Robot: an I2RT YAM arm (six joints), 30 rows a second.
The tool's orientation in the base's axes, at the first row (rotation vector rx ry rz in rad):
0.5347, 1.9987, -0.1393
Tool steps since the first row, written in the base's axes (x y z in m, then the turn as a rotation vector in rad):
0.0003, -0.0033, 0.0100, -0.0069, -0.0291, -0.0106
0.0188, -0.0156, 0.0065, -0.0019, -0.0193, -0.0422
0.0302, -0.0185, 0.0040, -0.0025, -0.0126, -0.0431
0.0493, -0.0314, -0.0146, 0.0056, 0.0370, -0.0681
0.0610, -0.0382, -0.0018, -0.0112, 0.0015, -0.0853
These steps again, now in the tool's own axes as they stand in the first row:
-0.0098, -0.0015, -0.0034, 0.0029, -0.0304, 0.0088
-0.0177, -0.0051, 0.0173, 0.0315, -0.0236, 0.0247
-0.0208, -0.0031, 0.0288, 0.0346, -0.0179, 0.0225
-0.0159, -0.0089, 0.0574, 0.0686, 0.0266, 0.0250
-0.0336, -0.0084, 0.0631, 0.0790, -0.0145, 0.0309

